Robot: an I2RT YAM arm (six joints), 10 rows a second.
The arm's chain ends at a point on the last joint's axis. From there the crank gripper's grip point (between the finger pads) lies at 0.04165 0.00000 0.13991 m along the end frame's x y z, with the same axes.
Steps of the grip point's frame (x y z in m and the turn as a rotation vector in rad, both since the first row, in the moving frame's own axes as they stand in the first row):
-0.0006, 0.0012, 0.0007, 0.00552, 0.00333, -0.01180
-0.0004, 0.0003, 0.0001, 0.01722, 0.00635, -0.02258
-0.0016, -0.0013, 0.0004, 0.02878, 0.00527, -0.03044
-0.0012, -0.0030, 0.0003, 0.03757, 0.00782, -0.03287
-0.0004, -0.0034, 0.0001, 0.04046, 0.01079, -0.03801
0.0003, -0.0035, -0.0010, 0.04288, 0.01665, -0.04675
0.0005, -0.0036, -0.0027, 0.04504, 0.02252, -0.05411
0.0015, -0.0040, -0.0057, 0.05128, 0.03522, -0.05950
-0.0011, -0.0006, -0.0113, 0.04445, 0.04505, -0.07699
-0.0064, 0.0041, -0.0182, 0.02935, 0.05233, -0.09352
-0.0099, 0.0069, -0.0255, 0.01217, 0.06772, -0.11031
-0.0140, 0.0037, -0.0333, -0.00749, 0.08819, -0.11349
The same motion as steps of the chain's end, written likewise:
-0.0011, 0.0025, 0.0008, 0.00552, 0.00333, -0.01180
-0.0012, 0.0037, 0.0004, 0.01722, 0.00635, -0.02258
-0.0023, 0.0040, 0.0007, 0.02878, 0.00527, -0.03044
-0.0022, 0.0036, 0.0008, 0.03757, 0.00782, -0.03287
-0.0018, 0.0039, 0.0007, 0.04046, 0.01079, -0.03801
-0.0018, 0.0045, -0.0001, 0.04288, 0.01665, -0.04675
-0.0024, 0.0050, -0.0015, 0.04504, 0.02252, -0.05411
-0.0031, 0.0057, -0.0039, 0.05128, 0.03522, -0.05950
-0.0070, 0.0090, -0.0091, 0.04445, 0.04505, -0.07699
-0.0133, 0.0124, -0.0157, 0.02935, 0.05233, -0.09352
-0.0189, 0.0137, -0.0223, 0.01217, 0.06772, -0.11031
-0.0259, 0.0081, -0.0291, -0.00749, 0.08819, -0.11349

